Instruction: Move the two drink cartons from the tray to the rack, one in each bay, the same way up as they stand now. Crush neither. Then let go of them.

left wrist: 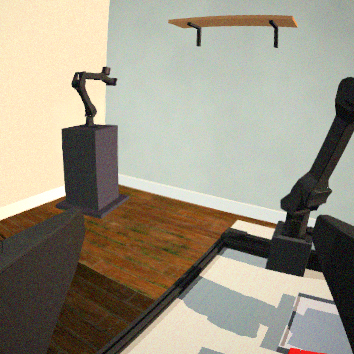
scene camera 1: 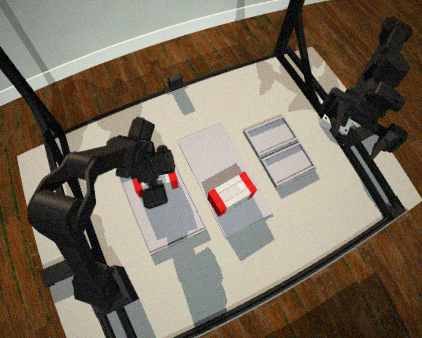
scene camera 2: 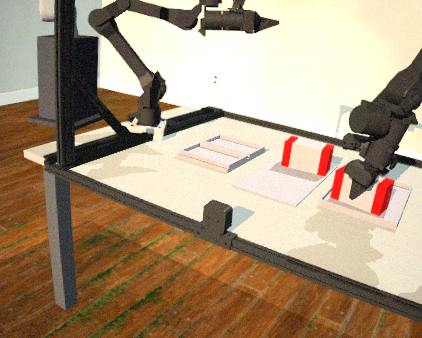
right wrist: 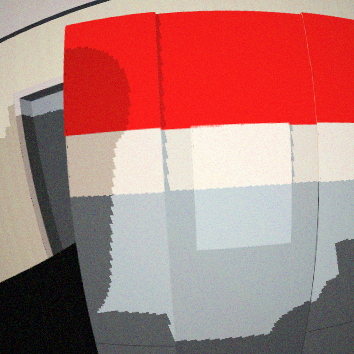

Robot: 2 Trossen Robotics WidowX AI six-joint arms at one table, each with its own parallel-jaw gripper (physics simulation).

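Frame: origin at the left arm's base, x ahead, y left, z up, level; millimetres.
Where they show: left gripper, fingertip midpoint: (left wrist: pixel 203 225) (scene camera 1: pixel 353 148) (scene camera 2: pixel 277 22); right gripper, fingertip midpoint: (scene camera 1: pixel 159 181) (scene camera 2: pixel 356 195) (right wrist: pixel 218 222); left arm's base, origin of the base link: (scene camera 2: pixel 148 123); right arm's base, origin of the base link: (left wrist: pixel 293 231) (scene camera 1: pixel 105 291).
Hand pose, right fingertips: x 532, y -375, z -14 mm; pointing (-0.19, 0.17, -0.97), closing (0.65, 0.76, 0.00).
Each offset is from my right fingertips to the centre of the thing. "pt": to the spot under its first point.
One red-and-white drink carton @[dz +18, dx +8, dy -7 mm] (scene camera 1: pixel 173 180) (scene camera 2: pixel 383 197) (right wrist: pixel 240 70) stands in the tray @[dz -14, dx +49, dy +38 mm] (scene camera 1: pixel 141 220) (scene camera 2: pixel 357 216), partly covered by the right gripper. My right gripper (scene camera 1: pixel 156 182) (scene camera 2: pixel 367 185) is shut on this carton around its white middle; one finger shows dark at the lower left of the right wrist view. The second carton @[dz +16, dx -78, dy +199 mm] (scene camera 1: pixel 232 192) (scene camera 2: pixel 306 157) stands apart on a flat middle plate (scene camera 1: pixel 202 145) (scene camera 2: pixel 272 185). The two-bay rack @[dz -12, dx -302, dy +251 mm] (scene camera 1: pixel 278 151) (scene camera 2: pixel 207 163) holds no carton. My left gripper (scene camera 2: pixel 267 24) (left wrist: pixel 203 225) is open and empty, high above the table.
The middle plate lies between tray and rack. A black frame (scene camera 2: pixel 145 212) runs round the table, with a small block @[pt dz +27, dx -309, dy -165 mm] (scene camera 1: pixel 175 81) (scene camera 2: pixel 217 216) on one edge and posts @[pt dz +162, dx -645, dy +97 mm] (scene camera 1: pixel 295 30) (scene camera 2: pixel 65 90) rising at the corners. The right arm (scene camera 1: pixel 65 215) reaches over the tray.
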